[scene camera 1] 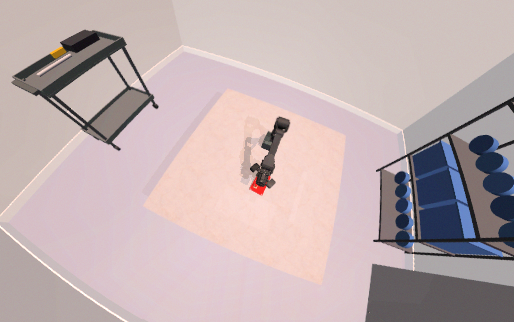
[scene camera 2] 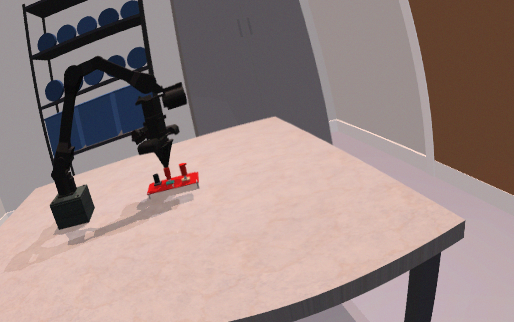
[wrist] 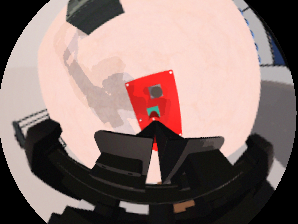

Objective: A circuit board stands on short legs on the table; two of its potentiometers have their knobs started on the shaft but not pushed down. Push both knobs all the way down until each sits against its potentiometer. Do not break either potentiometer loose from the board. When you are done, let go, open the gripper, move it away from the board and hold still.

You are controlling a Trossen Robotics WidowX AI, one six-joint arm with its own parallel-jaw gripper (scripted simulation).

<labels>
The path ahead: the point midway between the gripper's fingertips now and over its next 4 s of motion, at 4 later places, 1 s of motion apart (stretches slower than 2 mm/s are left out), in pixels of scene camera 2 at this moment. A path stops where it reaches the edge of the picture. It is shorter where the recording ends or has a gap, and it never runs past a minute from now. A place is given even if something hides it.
My gripper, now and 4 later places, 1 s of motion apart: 166, 167; 165, 164; 179, 153; 181, 160; 182, 163
</labels>
